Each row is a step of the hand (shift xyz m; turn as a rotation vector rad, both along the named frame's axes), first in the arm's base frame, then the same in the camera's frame.
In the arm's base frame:
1: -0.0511 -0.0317 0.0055 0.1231 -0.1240 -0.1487
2: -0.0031 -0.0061 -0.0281 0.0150 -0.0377 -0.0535
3: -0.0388 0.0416 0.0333 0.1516 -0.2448 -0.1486
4: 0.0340 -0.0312 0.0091 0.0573 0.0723 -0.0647
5: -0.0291 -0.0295 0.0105 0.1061 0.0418 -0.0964
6: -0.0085 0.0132 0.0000 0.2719 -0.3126 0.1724
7: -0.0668 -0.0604 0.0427 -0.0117 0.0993 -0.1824
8: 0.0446 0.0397 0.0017 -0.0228 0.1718 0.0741
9: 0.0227 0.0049 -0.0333 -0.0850 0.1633 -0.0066
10: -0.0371 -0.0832 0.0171 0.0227 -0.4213 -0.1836
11: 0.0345 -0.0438 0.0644 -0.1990 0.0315 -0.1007
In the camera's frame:
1: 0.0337 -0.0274 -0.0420 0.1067 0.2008 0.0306
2: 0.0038 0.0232 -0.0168 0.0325 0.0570 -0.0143
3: -0.0373 -0.0518 -0.0164 0.2261 0.2258 0.0536
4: 0.0307 0.0119 0.0336 -0.0794 0.0778 0.0183
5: 0.0312 -0.0209 -0.0204 -0.0534 0.1322 0.0443
6: -0.0129 -0.0054 -0.0072 0.3170 0.0153 0.3172
7: 0.0660 -0.0647 -0.0374 -0.1141 0.1424 -0.0999
8: -0.0409 0.0172 0.0400 -0.1640 -0.0908 0.0197
9: -0.0085 0.0396 0.0031 -0.1604 -0.0515 -0.0746
10: 0.0855 -0.0257 -0.0248 0.4031 0.2077 -0.0780
11: 0.0480 -0.0343 0.0614 -0.0334 -0.0153 -0.2222

